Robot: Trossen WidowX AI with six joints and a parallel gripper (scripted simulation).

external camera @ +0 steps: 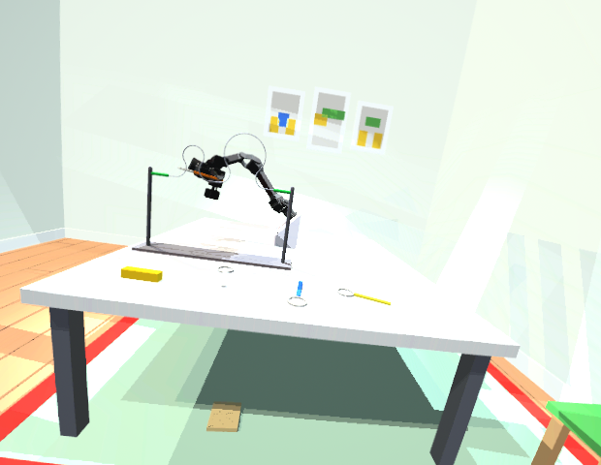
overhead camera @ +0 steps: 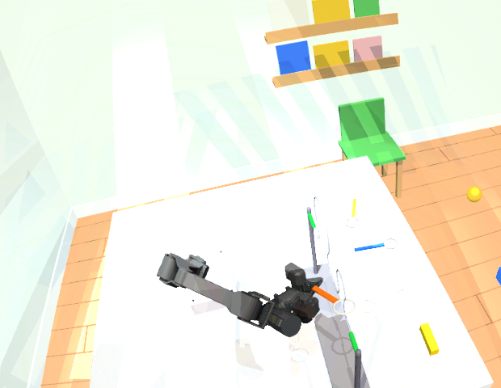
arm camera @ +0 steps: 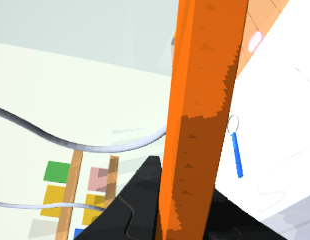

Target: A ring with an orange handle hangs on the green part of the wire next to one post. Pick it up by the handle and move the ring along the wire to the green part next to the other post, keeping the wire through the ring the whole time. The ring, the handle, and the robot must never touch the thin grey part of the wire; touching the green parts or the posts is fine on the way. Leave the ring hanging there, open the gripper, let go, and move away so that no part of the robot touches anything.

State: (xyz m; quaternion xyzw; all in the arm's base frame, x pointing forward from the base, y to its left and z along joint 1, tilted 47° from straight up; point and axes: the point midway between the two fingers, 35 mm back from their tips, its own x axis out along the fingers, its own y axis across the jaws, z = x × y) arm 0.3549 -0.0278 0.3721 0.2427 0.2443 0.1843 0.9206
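Now: gripper tip 9 cm to the left of the orange-handled ring, 2 cm below it and 2 cm short of it. Also, from my gripper tip: blue-handled ring 39 cm to the left, 31 cm below, 26 cm ahead; then yellow block 33 cm ahead, 30 cm below, 8 cm to the right; then white-handled ring 31 cm below, 20 cm ahead, 12 cm to the left.
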